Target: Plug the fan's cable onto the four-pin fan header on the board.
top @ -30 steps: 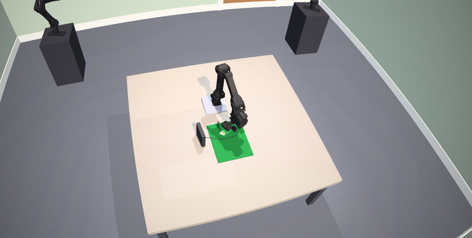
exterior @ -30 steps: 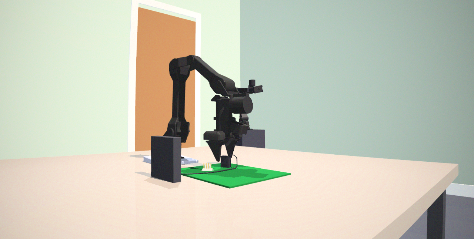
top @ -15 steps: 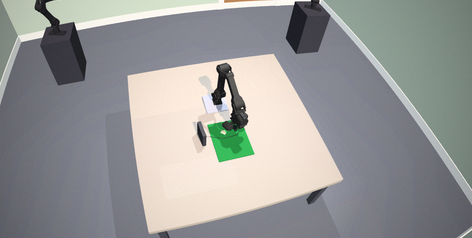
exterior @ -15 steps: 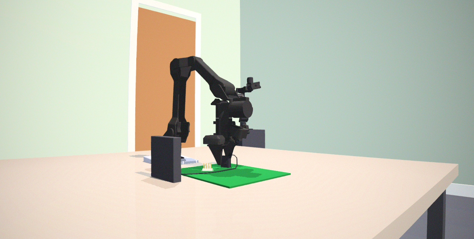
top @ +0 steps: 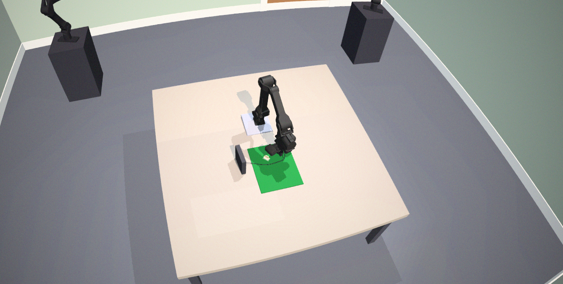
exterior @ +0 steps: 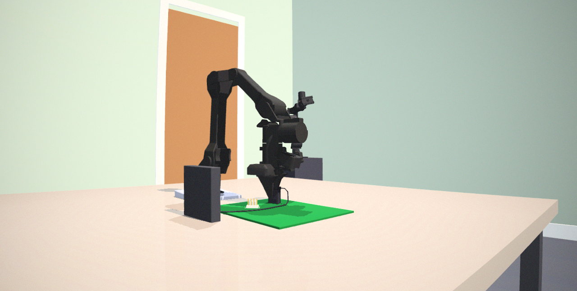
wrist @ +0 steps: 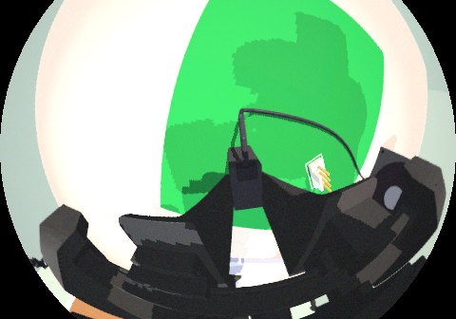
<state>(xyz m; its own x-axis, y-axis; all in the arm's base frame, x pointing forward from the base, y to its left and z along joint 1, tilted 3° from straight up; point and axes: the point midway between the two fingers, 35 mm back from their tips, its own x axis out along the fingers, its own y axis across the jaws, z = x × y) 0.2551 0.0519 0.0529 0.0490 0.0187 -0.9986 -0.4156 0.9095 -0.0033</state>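
My gripper tip is now 20 mm short of the four-pin header, 80 mm to the left of it and 20 mm above it. The rest, counted from my gripper tip: black fan 30 mm ahead, 230 mm to the right, 40 mm above; then green board 80 mm ahead, 50 mm to the right, 30 mm below; then black plug 10 mm ahead, 10 mm above.
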